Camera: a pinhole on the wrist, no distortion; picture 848 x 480 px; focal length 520.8 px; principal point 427.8 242.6 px. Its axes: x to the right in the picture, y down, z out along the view. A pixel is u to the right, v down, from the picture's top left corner.
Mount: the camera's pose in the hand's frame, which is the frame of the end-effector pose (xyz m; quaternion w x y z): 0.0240 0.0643 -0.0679 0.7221 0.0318 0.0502 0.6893
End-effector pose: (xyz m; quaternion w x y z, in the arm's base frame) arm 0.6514 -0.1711 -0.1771 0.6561 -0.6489 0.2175 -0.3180
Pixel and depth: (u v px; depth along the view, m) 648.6 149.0 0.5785
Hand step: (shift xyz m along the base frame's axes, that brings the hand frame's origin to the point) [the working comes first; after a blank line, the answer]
In the camera's frame: 0.2453 -0.1040 0.5785

0.5277 0.1899 -0.2575
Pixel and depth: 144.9 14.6 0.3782
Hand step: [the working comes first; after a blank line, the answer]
In the camera's frame: -0.2054 -0.1656 0.3782

0.3435 0.0602 0.1856
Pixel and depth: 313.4 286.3 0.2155
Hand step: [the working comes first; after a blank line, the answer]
In the camera's frame: -0.0473 0.0181 0.2155

0.1279 0.0853 -0.0095
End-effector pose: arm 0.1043 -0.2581 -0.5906 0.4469 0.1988 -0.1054 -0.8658
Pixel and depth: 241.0 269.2 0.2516
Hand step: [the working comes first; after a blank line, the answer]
In the camera's frame: -0.0902 0.0129 0.2516

-0.1147 -0.0177 0.1511
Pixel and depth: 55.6 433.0 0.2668
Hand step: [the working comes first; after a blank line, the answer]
In the camera's frame: -0.1907 0.0975 0.2668

-0.1518 0.1087 0.1631
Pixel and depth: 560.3 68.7 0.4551
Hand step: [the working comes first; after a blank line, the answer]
In the camera's frame: 0.1158 -0.1520 0.4551

-0.1466 -0.2942 0.3342
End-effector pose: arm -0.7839 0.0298 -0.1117 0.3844 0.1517 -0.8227 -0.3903
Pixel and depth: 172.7 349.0 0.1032
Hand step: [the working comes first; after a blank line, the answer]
In the camera's frame: -0.0505 0.0211 0.1032

-0.0364 0.0243 0.0043
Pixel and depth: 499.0 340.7 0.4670
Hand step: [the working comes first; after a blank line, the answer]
In the camera's frame: 0.0638 0.0880 0.4670

-0.2922 0.3087 -0.0561
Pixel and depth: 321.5 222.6 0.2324
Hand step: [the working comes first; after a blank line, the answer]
In the camera's frame: -0.0474 -0.0089 0.2324

-0.1595 0.0682 -0.0189
